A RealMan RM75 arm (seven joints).
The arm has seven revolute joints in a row. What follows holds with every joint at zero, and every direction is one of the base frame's. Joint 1 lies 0.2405 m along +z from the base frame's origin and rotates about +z. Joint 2 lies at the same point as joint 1 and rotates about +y. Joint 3 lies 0.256 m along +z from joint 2 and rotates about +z. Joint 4 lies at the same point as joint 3 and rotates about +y. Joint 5 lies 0.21 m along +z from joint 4 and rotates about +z. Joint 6 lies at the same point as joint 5 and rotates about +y. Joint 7 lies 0.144 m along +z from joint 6 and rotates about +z. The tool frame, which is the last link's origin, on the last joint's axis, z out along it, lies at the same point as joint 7; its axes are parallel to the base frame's.
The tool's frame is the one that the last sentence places.
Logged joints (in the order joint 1, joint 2, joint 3, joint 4, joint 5, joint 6, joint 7), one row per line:
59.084, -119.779, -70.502, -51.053, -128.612, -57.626, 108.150
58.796, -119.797, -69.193, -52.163, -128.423, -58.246, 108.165
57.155, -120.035, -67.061, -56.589, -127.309, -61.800, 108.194
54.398, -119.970, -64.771, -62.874, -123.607, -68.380, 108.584
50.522, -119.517, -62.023, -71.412, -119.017, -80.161, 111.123
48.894, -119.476, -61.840, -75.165, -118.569, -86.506, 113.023
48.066, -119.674, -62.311, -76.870, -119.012, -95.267, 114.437
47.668, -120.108, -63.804, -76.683, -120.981, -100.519, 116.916
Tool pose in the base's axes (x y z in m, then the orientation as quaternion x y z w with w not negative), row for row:
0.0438, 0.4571, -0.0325, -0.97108, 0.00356, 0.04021, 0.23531
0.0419, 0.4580, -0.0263, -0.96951, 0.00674, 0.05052, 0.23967
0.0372, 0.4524, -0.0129, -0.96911, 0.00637, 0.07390, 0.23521
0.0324, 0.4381, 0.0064, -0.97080, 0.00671, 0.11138, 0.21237
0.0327, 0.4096, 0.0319, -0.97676, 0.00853, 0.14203, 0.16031
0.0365, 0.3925, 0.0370, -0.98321, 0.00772, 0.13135, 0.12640
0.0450, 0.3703, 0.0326, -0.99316, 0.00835, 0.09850, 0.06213
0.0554, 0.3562, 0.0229, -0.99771, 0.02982, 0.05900, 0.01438
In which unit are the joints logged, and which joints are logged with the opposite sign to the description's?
The joints are logged in degrees. Opposite sign: joint 2.
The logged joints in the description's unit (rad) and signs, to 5 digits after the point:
1.03121, 2.09054, -1.23049, -0.89104, -2.24470, -1.00576, 1.88757
1.02618, 2.09085, -1.20765, -0.91042, -2.24140, -1.01658, 1.88784
0.99754, 2.09501, -1.17044, -0.98766, -2.22196, -1.07861, 1.88834
0.94942, 2.09387, -1.13047, -1.09736, -2.15735, -1.19346, 1.89515
0.88178, 2.08597, -1.08251, -1.24637, -2.07724, -1.39907, 1.93946
0.85336, 2.08525, -1.07931, -1.31188, -2.06942, -1.50981, 1.97262
0.83891, 2.08871, -1.08753, -1.34163, -2.07715, -1.66272, 1.99730
0.83196, 2.09628, -1.11359, -1.33837, -2.11152, -1.75439, 2.04057

